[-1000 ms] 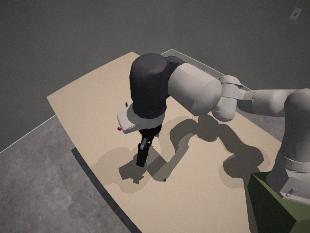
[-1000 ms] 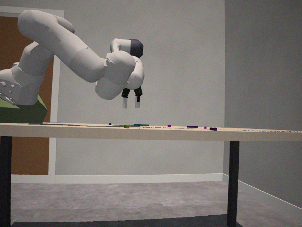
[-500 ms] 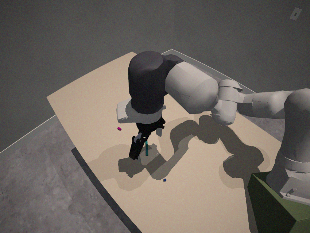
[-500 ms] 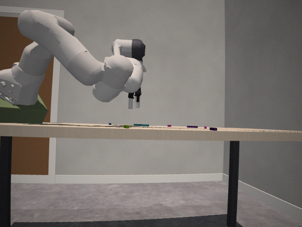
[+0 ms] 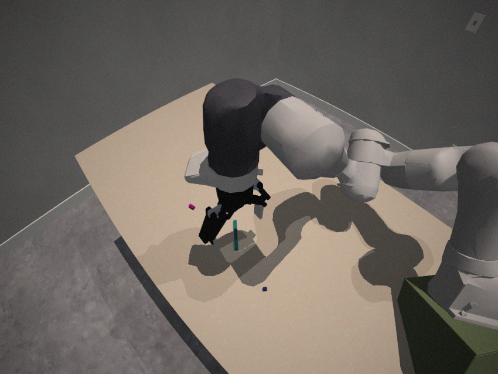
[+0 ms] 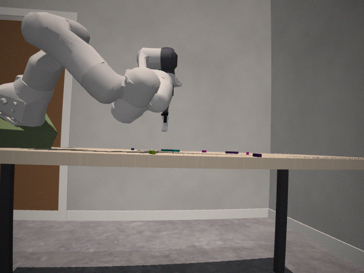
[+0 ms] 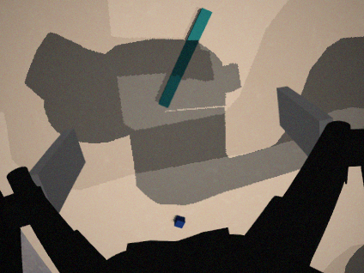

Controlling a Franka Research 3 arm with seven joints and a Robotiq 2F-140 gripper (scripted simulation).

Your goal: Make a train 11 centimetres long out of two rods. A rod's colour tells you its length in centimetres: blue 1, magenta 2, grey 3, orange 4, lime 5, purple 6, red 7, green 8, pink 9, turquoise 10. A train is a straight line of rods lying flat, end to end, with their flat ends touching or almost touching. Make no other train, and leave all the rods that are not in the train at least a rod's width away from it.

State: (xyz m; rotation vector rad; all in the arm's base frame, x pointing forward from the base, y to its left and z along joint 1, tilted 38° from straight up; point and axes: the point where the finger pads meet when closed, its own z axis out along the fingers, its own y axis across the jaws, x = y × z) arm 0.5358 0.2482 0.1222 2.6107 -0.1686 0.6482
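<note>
My gripper is now 30 mm short of the turquoise rod, 20 mm to the left of it and 100 mm above it. Round my hand: blue rod (140 mm behind, 60 mm to the left, 100 mm below); then lime rod (170 mm behind, 490 mm to the right, 100 mm below).
</note>
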